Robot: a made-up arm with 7 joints. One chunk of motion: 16 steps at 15 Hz.
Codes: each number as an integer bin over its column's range. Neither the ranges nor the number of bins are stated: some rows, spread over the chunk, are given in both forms.
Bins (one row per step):
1: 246 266 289 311 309 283 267
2: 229 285 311 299 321 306 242
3: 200 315 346 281 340 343 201
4: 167 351 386 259 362 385 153
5: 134 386 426 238 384 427 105
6: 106 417 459 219 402 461 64
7: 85 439 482 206 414 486 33
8: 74 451 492 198 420 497 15
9: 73 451 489 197 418 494 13
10: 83 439 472 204 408 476 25
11: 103 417 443 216 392 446 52
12: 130 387 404 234 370 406 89
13: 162 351 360 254 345 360 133
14: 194 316 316 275 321 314 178
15: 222 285 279 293 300 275 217
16: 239 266 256 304 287 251 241
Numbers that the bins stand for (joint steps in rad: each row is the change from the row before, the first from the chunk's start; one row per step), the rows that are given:
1: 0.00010 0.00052 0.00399 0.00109 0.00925 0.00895 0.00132
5: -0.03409 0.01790 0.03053 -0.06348 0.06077 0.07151 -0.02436
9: -0.05271 0.02731 0.04274 -0.09975 0.08412 0.10061 -0.03894
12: -0.03531 0.01804 0.02627 -0.06702 0.05115 0.06238 -0.02689
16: -0.00204 0.00052 -0.00240 -0.00510 -0.00586 -0.00495 -0.00280
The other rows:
2: -0.00509 0.00327 0.00825 -0.00952 0.01749 0.01894 -0.00264
3: -0.01394 0.00762 0.01503 -0.02544 0.03054 0.03501 -0.00914
4: -0.02402 0.01283 0.02278 -0.04490 0.04565 0.05326 -0.01675
6: -0.04264 0.02239 0.03693 -0.08029 0.07313 0.08628 -0.03086
7: -0.04905 0.02557 0.04138 -0.09178 0.08137 0.09714 -0.03577
8: -0.05241 0.02731 0.04332 -0.09886 0.08549 0.10192 -0.03862
10: -0.04966 0.02557 0.03944 -0.09355 0.07725 0.09279 -0.03704
11: -0.04356 0.02239 0.03383 -0.08294 0.06626 0.07976 -0.03276
13: -0.02554 0.01283 0.01775 -0.04933 0.03398 0.04240 -0.01992
14: -0.01577 0.00776 0.00922 -0.03075 0.01749 0.02241 -0.01278
15: -0.00723 0.00327 0.00205 -0.01483 0.00307 0.00547 -0.00660

